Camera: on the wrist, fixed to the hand. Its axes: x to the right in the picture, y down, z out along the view.
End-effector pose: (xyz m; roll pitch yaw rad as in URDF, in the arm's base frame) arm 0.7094 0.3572 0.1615 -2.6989 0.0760 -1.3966
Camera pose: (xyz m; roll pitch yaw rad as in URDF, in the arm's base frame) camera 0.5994 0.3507 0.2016 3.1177 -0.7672 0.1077
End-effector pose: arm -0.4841 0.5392 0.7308 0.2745 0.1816 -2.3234
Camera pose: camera -0.3925 0.4887 0.6777 -0.3471 0.5890 2.2598
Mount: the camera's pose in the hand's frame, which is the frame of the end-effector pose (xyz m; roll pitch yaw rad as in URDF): -0.0157 0.0822 -0.0822 -0.1264 0.3268 -1.5761
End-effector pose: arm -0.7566 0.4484 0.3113 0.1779 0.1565 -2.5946
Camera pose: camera -0.6849 0.3803 0.2482 -0.3057 0.4971 2.0263
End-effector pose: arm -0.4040 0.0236 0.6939 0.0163 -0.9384 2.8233
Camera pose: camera -0.4833 -0.0382 0.6334 0.8415 0.2043 1.5301
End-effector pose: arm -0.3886 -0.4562 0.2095 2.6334 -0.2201 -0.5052
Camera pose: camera -0.4388 -0.4648 0.3152 2.7941 0.1781 1.0306
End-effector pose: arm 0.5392 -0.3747 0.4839 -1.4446 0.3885 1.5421
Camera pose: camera 0.6090 -0.4261 0.4048 -0.8711 -0.9864 0.6260
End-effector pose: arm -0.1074 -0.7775 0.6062 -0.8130 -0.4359 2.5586
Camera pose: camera -0.1347 -0.7556 0.4942 0.3623 -0.4350 0.7633
